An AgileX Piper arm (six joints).
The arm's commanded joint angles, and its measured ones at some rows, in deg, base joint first. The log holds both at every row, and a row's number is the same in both.
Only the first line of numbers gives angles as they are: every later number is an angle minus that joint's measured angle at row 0.
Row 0, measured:
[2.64 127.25 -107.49 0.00 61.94 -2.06]
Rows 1 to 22, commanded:
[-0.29 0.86 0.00 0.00 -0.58 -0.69]
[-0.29 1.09 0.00 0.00 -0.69 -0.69]
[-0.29 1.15 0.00 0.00 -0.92 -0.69]
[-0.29 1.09 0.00 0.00 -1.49 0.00]
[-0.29 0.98 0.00 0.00 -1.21 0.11]
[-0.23 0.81 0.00 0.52 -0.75 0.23]
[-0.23 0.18 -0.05 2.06 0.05 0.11]
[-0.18 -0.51 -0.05 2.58 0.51 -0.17]
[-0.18 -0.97 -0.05 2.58 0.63 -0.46]
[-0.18 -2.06 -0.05 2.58 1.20 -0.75]
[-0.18 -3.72 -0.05 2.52 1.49 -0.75]
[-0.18 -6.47 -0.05 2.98 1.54 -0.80]
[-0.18 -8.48 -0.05 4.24 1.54 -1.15]
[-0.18 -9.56 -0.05 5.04 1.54 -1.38]
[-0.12 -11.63 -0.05 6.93 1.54 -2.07]
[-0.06 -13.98 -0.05 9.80 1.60 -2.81]
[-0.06 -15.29 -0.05 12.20 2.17 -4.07]
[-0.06 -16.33 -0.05 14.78 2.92 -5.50]
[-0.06 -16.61 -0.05 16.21 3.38 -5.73]
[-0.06 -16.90 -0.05 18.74 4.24 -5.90]
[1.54 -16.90 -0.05 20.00 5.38 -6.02]
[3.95 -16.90 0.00 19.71 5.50 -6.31]
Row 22, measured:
[1.43 -16.50 0.00 18.96 4.69 -5.04]
